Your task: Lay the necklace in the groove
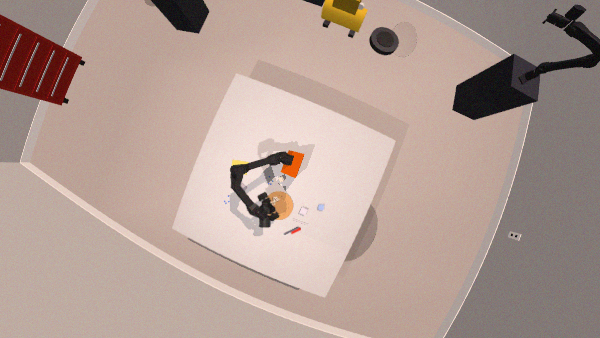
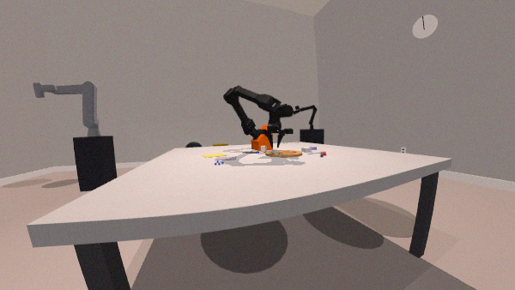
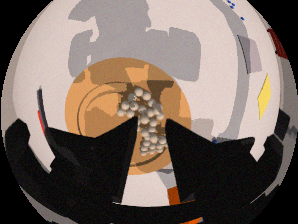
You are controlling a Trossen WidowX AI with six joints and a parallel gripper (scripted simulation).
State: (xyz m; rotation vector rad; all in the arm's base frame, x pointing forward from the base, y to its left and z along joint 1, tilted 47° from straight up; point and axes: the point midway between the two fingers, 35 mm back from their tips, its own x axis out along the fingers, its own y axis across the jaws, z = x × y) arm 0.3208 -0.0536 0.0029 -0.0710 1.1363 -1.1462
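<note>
The round tan bead board lies 60 mm to the left of my gripper tip and 30 mm below it. From my gripper tip the other things lie so: tool: 140 mm ahead, 210 mm to the left, 30 mm below; yellow pad: 170 mm behind, 290 mm to the right, 40 mm below; white square: 20 mm behind, 230 mm to the left, 30 mm below.
</note>
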